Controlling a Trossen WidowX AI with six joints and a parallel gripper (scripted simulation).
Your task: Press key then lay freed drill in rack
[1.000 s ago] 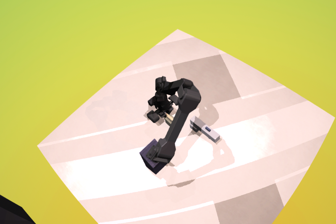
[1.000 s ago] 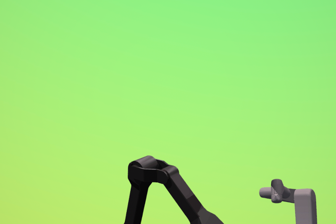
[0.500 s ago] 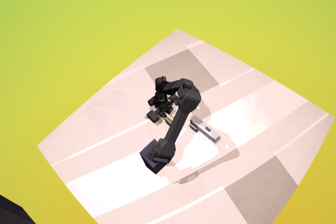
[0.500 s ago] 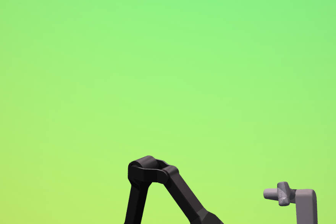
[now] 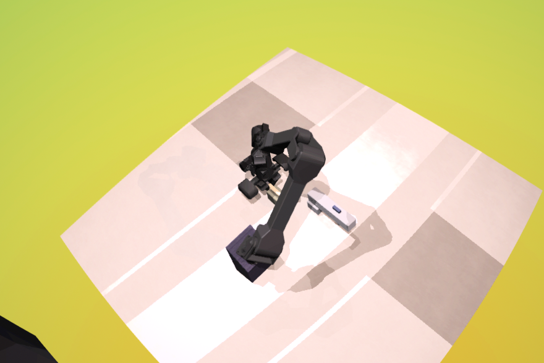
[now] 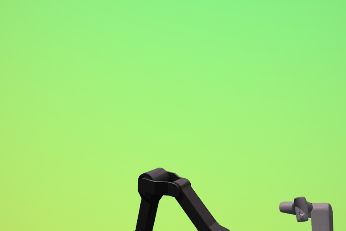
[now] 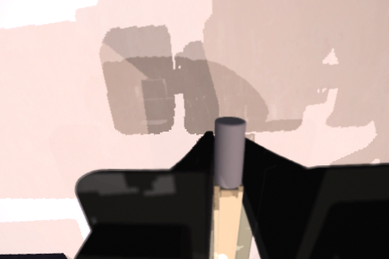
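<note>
The drill is 1 cm behind my gripper tip, 4 cm to the right of it and 4 cm above it. Round my gripper tip: grey block: 2 cm ahead, 23 cm to the right, 4 cm above; then dark blue key: 1 cm ahead, 26 cm to the right, 4 cm above.
</note>
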